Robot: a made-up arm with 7 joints.
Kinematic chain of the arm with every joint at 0, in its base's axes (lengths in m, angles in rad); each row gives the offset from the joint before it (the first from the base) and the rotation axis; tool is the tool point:
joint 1: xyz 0 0 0.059 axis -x
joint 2: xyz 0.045 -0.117 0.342 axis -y
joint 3: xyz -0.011 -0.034 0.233 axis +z
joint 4: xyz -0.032 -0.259 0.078 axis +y
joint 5: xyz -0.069 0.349 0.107 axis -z
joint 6: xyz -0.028 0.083 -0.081 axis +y
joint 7: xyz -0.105 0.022 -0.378 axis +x
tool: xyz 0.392 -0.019 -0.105
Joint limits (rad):
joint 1: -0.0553..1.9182
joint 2: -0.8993..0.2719
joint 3: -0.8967..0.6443
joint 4: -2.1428..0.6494
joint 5: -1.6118..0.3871
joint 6: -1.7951..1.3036
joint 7: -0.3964..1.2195
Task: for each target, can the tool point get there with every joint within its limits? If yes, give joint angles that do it. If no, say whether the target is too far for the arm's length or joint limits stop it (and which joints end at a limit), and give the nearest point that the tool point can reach.
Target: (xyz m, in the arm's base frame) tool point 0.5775 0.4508 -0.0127
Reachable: yes | joints 1.2524 -0.6873 0.0400 -1.2919 -0.2868 -0.1419 0.8421
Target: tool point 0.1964 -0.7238 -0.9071
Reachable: no: joint limits stop it (at a limit: joint 1, joint 2, joint 3, joint 5) | nearest point 0.2421 0.0258 -0.3877 | short by 0.913 m
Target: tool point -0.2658 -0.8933 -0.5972
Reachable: no: joint limits stop it (at a limit: joint 1, joint 2, joint 3, joint 6) | nearest point -0.1938 -0.4446 0.1287 | short by 0.856 m
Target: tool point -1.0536 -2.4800 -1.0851
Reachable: no: too far | nearest point -0.3350 -0.5939 0.3033 | short by 2.450 m
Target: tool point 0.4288 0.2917 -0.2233
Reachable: yes | joints 1.7614 -0.4087 0.4499 -1.5450 -1.4582 0.3459 0.0116
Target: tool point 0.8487 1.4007 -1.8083
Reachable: no: too far | nearest point 0.3843 0.8455 -0.6077 | short by 1.402 m
